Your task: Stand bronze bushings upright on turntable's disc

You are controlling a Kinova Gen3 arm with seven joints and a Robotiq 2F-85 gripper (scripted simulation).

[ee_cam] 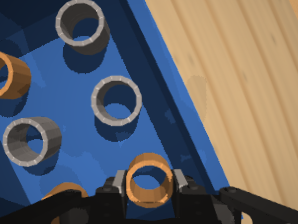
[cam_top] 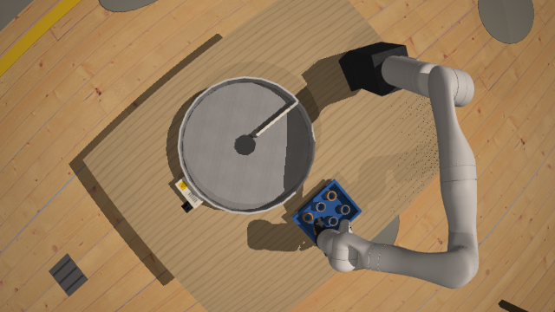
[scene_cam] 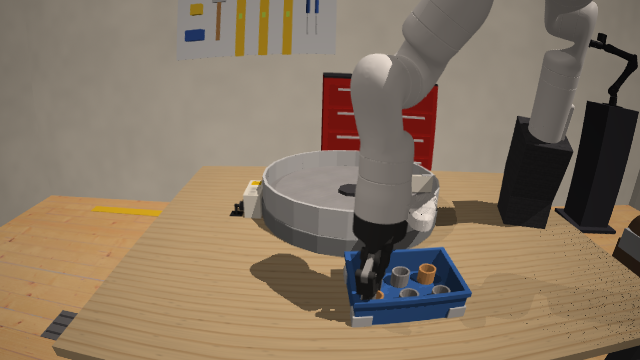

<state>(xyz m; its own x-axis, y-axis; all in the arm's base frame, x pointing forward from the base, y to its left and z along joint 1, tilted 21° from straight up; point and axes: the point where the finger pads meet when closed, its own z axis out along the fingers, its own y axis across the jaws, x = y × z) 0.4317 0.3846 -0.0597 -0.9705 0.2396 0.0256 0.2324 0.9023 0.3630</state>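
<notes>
The blue crate lies 5 cm behind my hand, 4 cm to the right of it and 1 cm below it. From my hand the other things lie so: grey turntable disc 6 cm ahead, 37 cm to the right, 2 cm above.
</notes>
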